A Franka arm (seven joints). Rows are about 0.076 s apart.
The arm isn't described. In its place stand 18 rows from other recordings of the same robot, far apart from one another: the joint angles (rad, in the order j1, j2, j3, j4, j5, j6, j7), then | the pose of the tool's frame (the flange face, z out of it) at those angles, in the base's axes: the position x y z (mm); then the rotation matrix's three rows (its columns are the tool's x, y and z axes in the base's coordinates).
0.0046, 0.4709, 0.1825, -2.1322, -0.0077, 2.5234, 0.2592 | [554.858, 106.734, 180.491], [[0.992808, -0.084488, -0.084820], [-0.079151, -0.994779, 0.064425], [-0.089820, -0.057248, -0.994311]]
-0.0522, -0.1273, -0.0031, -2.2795, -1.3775, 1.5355, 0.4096 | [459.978, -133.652, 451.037], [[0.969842, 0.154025, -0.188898], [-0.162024, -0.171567, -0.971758], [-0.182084, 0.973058, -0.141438]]
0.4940, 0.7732, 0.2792, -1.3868, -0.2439, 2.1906, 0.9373 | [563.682, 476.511, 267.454], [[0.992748, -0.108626, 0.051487], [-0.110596, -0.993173, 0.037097], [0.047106, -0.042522, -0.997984]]
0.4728, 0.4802, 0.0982, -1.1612, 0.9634, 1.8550, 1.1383 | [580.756, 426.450, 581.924], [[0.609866, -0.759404, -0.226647], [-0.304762, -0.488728, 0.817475], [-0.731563, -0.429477, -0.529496]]
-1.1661, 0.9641, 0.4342, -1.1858, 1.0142, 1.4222, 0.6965 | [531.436, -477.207, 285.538], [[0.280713, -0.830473, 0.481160], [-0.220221, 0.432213, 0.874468], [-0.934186, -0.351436, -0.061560]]
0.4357, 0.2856, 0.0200, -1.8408, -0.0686, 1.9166, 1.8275 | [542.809, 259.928, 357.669], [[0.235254, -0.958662, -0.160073], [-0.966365, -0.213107, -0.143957], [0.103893, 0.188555, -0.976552]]
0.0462, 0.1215, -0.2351, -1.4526, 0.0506, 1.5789, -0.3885 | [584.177, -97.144, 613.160], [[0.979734, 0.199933, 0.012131], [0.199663, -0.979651, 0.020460], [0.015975, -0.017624, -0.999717]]
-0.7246, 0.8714, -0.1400, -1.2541, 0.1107, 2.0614, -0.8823 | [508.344, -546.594, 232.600], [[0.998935, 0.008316, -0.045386], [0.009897, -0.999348, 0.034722], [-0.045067, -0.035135, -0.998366]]
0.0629, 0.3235, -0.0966, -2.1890, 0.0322, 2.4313, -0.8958 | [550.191, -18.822, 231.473], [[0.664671, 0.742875, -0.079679], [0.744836, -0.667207, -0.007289], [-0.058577, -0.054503, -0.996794]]
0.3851, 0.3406, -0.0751, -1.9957, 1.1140, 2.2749, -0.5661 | [571.869, 208.093, 294.409], [[0.994881, 0.099627, 0.016895], [0.058647, -0.705437, 0.706342], [0.082289, -0.701735, -0.707669]]
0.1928, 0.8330, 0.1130, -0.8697, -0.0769, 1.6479, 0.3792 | [738.895, 189.364, 405.958], [[0.993703, -0.099685, -0.051166], [-0.100175, -0.994944, -0.007100], [-0.050200, 0.012181, -0.998665]]
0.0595, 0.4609, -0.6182, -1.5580, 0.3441, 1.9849, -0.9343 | [613.605, -288.641, 423.800], [[0.951502, 0.297008, 0.080188], [0.296627, -0.954844, 0.016902], [0.081587, 0.007703, -0.996636]]
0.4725, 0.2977, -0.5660, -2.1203, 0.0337, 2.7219, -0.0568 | [602.618, -46.175, 328.971], [[0.942772, -0.043311, 0.330613], [0.010378, -0.987236, -0.158926], [0.333277, 0.153262, -0.930289]]
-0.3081, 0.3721, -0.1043, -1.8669, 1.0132, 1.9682, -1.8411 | [590.579, -194.217, 320.529], [[0.502279, 0.810473, 0.301413], [0.465312, -0.547134, 0.695794], [0.728835, -0.209232, -0.651936]]
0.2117, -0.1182, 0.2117, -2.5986, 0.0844, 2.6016, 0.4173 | [407.610, 180.401, 307.372], [[0.993021, -0.059935, 0.101571], [-0.066855, -0.995567, 0.066152], [0.097156, -0.072481, -0.992626]]
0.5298, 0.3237, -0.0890, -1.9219, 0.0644, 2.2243, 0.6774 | [555.030, 266.890, 322.747], [[0.962852, -0.268670, -0.027059], [-0.268424, -0.963221, 0.012398], [-0.029395, -0.004674, -0.999557]]
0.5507, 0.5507, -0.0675, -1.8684, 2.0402, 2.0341, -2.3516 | [554.021, 351.421, 246.488], [[0.147836, 0.977352, 0.151421], [0.072656, -0.163422, 0.983877], [0.986340, -0.134451, -0.095170]]
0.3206, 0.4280, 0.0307, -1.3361, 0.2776, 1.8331, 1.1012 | [646.050, 256.021, 496.189], [[0.682328, -0.730686, -0.022930], [-0.695790, -0.658725, 0.286282], [-0.224287, -0.179384, -0.957871]]
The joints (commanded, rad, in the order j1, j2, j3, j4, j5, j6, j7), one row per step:
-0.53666 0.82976 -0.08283 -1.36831 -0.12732 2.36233 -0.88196
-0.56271 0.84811 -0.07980 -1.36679 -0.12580 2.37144 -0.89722
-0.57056 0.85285 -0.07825 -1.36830 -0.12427 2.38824 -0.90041
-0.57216 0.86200 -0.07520 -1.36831 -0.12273 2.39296 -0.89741
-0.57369 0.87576 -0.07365 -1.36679 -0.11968 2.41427 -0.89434
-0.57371 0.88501 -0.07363 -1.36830 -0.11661 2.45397 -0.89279
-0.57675 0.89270 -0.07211 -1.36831 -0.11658 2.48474 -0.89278
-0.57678 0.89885 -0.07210 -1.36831 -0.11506 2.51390 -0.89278
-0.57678 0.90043 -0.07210 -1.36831 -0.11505 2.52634 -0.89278
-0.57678 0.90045 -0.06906 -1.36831 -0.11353 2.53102 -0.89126
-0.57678 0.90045 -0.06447 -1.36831 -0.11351 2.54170 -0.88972
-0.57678 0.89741 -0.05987 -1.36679 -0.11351 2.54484 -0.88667
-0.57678 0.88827 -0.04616 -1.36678 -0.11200 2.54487 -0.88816
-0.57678 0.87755 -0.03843 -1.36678 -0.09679 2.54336 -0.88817
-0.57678 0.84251 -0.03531 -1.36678 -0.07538 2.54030 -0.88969
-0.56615 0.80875 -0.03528 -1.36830 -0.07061 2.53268 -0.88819
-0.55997 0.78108 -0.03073 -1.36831 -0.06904 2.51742 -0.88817
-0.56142 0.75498 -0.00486 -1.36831 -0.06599 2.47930 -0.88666
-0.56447 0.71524 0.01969 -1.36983 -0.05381 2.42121 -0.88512
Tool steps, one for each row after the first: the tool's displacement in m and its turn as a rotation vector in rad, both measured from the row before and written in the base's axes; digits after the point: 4 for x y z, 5 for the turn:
-0.0107 -0.0141 -0.0123 0.00630 0.00799 -0.00848
-0.0023 -0.0041 -0.0026 -0.00337 -0.00967 -0.00206
-0.0001 0.0009 -0.0065 0.00560 0.00108 -0.00273
0.0006 -0.0002 -0.0075 -0.00129 -0.01045 -0.00209
0.0020 -0.0005 -0.0035 -0.01247 -0.02638 0.00236
0.0009 -0.0016 -0.0026 -0.01063 -0.02020 0.00238
0.0016 -0.0005 -0.0015 -0.01073 -0.02021 0.00323
0.0008 -0.0002 0.0002 -0.00554 -0.00919 0.00179
0.0014 0.0013 0.0004 0.00073 -0.00634 0.00012
0.0023 0.0018 0.0011 -0.00222 -0.01140 0.00285
0.0024 0.0017 0.0032 -0.00063 -0.00918 0.00045
0.0054 0.0058 0.0067 0.00462 -0.01385 0.00907
0.0034 0.0029 0.0079 0.00950 -0.01793 -0.00479
0.0036 -0.0006 0.0264 -0.00207 -0.03759 -0.00987
0.0059 0.0058 0.0243 -0.00987 -0.02329 0.00577
0.0043 0.0058 0.0194 -0.00303 -0.01288 0.00723
0.0058 0.0122 0.0153 0.02336 -0.00076 0.01147
0.0028 0.0117 0.0228 0.03203 0.00322 0.00482

